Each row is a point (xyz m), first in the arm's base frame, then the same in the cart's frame.
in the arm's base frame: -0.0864 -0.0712 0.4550
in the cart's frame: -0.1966 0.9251 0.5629
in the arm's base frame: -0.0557 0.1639 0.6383
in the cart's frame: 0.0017 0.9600 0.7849
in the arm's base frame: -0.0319 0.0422 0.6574
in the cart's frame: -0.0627 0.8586 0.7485
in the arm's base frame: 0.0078 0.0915 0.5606
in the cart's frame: -0.0083 0.9211 0.6678
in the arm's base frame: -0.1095 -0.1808 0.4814
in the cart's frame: -0.2861 0.8530 0.5567
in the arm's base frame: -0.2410 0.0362 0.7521
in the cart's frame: -0.2105 0.9171 0.9142
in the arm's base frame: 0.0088 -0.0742 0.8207
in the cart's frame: -0.0992 0.6734 0.8274
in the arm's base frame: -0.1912 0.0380 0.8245
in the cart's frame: -0.1672 0.8520 0.9543
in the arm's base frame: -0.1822 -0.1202 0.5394
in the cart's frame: -0.2925 0.9000 0.6571
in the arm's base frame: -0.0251 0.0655 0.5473
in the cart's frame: -0.0510 0.9295 0.6616
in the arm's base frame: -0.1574 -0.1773 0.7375
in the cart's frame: -0.2971 0.7426 0.7924
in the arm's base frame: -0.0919 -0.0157 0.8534
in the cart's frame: -0.1295 0.7479 0.9178
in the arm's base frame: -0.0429 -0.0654 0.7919
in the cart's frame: -0.1331 0.7227 0.8283
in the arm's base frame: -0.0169 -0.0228 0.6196
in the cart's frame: -0.0994 0.8292 0.6879
